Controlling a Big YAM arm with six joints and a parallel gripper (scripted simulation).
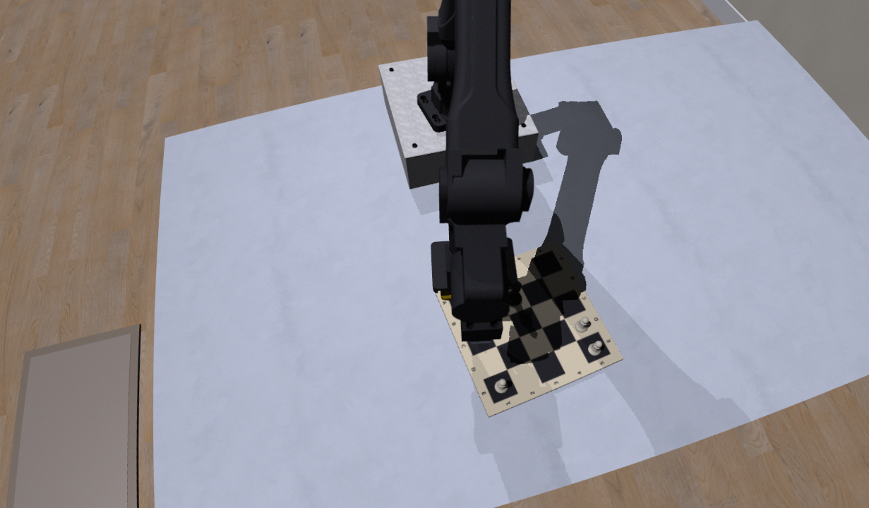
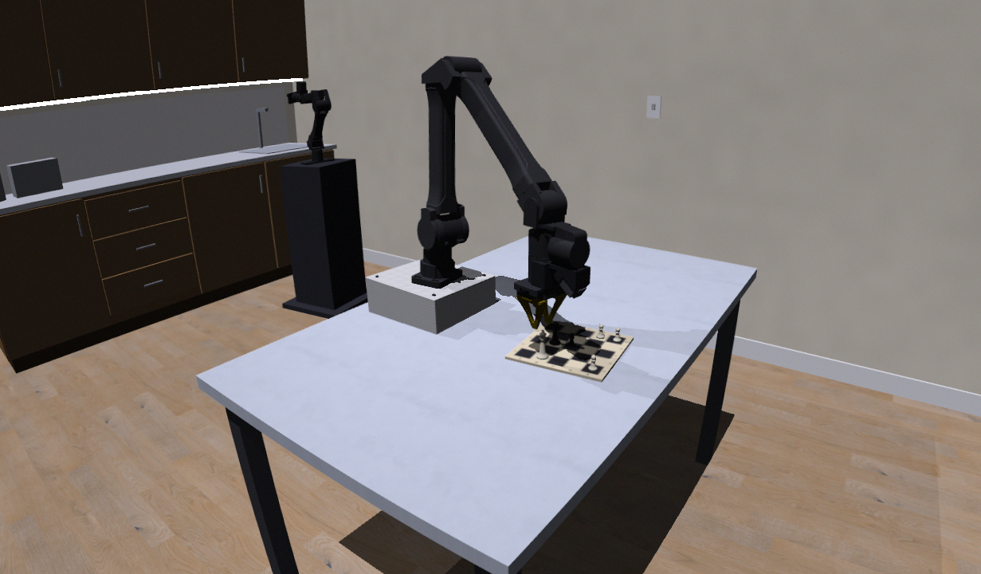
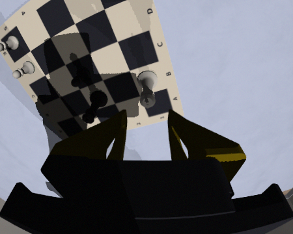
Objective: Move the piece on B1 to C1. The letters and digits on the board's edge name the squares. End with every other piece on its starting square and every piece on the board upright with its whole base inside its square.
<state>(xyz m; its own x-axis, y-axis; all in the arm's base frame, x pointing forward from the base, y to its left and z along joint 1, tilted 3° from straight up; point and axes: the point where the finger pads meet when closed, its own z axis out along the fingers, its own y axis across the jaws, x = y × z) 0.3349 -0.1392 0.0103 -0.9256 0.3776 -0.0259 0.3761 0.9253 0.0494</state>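
The tall white piece is 5 cm below my hand. The rest, counted from my hand: black piece: 1 cm ahead, 7 cm to the left, 5 cm below; chessboard: 5 cm ahead, 7 cm to the left, 8 cm below.
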